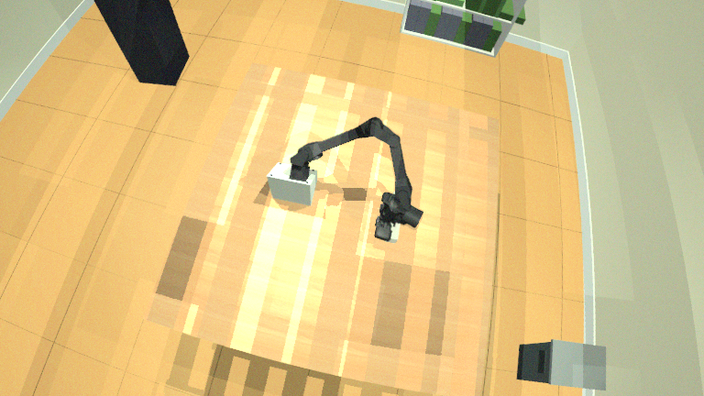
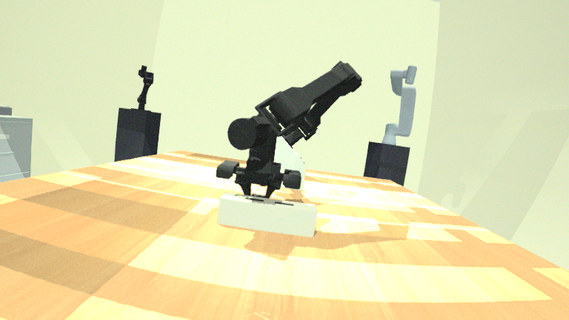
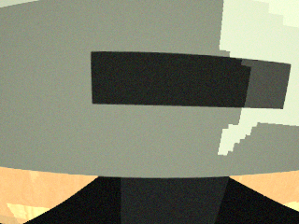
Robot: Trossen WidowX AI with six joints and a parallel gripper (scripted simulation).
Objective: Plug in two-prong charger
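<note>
My gripper tip is now 20 mm short of the two-prong charger and 10 mm below it.
</note>
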